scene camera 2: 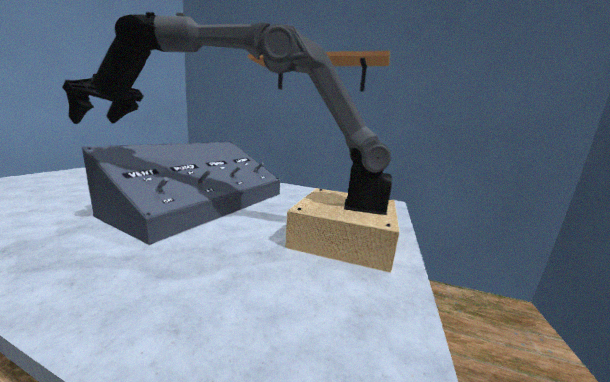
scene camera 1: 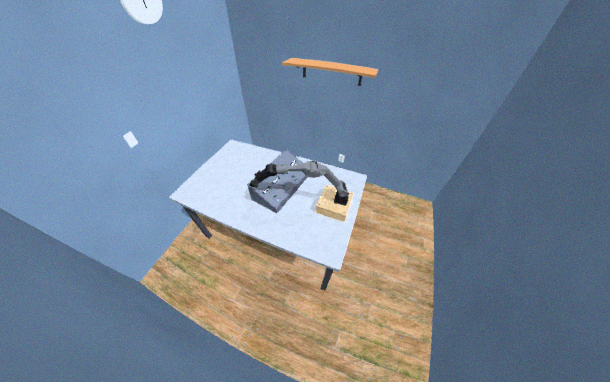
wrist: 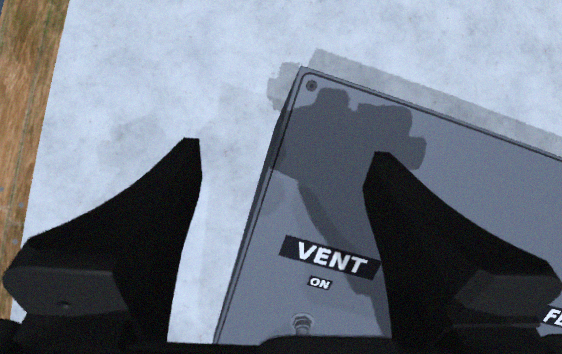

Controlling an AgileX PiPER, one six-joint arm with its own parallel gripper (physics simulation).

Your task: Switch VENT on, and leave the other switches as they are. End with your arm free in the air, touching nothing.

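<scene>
The dark grey sloped switch panel [scene camera 1: 268,201] [scene camera 2: 112,200] [wrist: 475,185] stands on the table. The VENT label [scene camera 2: 141,173] [wrist: 330,257] is at its near-left end in scene camera 2. The VENT switch [scene camera 2: 161,186] [wrist: 301,322] has its lever leaning toward OFF; in the wrist view its lower part is hidden by the gripper body. The PUMP switch [scene camera 2: 203,177] and two further switches [scene camera 2: 235,172] [scene camera 2: 258,168] stand in a row beside it. My gripper [scene camera 2: 94,121] [wrist: 286,164] is open and empty, in the air above the VENT end of the panel, touching nothing.
The arm stands on a wooden block [scene camera 1: 327,210] [scene camera 2: 340,242] near the edge of the pale table [scene camera 1: 210,185] [scene camera 2: 200,310]. An orange shelf [scene camera 1: 330,66] [scene camera 2: 357,58] is on the wall behind. The arm's shadow falls across the panel.
</scene>
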